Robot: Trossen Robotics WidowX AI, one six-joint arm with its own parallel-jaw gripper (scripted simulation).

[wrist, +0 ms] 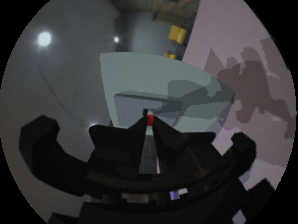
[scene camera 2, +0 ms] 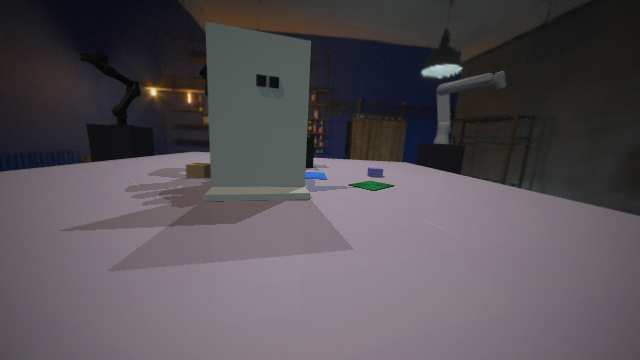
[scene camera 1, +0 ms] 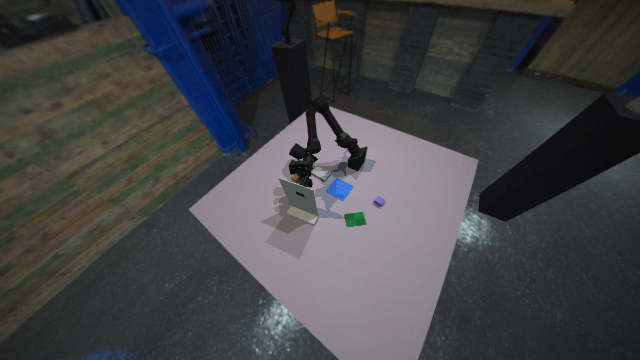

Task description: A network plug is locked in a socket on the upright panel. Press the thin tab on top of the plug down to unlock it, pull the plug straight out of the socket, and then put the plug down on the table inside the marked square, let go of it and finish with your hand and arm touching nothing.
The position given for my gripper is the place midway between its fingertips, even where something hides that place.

Observation:
I see my gripper [wrist: 149, 118] and a grey upright panel [scene camera 2: 258, 83].
The grey upright panel also shows in the wrist view [wrist: 189, 99] and in scene camera 1 [scene camera 1: 303, 206].

